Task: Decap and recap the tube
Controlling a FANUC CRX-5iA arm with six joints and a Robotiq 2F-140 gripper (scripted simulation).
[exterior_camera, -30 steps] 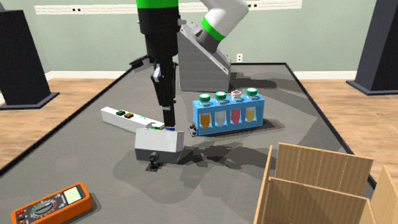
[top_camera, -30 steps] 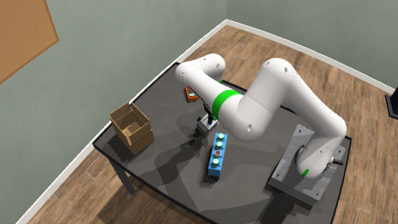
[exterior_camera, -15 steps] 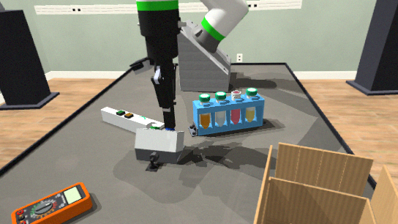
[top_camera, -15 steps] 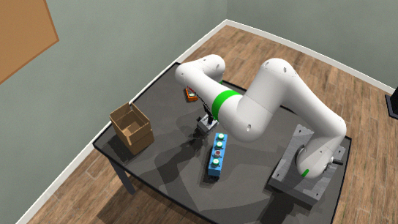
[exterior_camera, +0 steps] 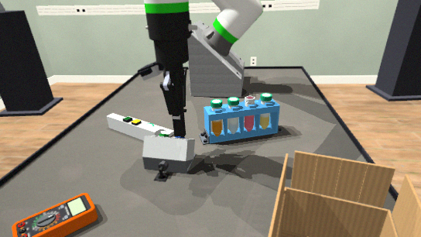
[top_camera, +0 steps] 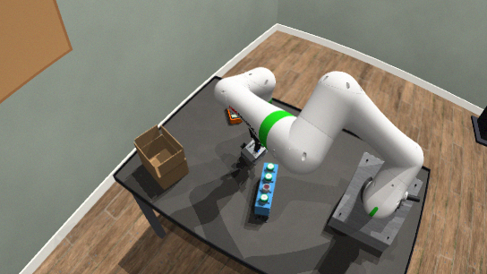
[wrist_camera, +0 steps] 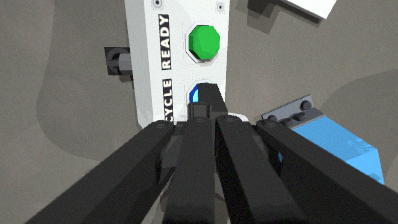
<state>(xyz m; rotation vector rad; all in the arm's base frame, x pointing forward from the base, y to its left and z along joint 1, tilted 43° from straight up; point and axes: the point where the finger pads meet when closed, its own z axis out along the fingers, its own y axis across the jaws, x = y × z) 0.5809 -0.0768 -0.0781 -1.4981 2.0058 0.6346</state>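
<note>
Now: the blue key 40 mm below my hand. Round my hand: cap 4 (100 mm behind, 100 mm to the left, 10 mm above); green key (10 mm behind, 40 mm to the right, 40 mm below); key housing (20 mm ahead, 20 mm to the right, 50 mm below).
</note>
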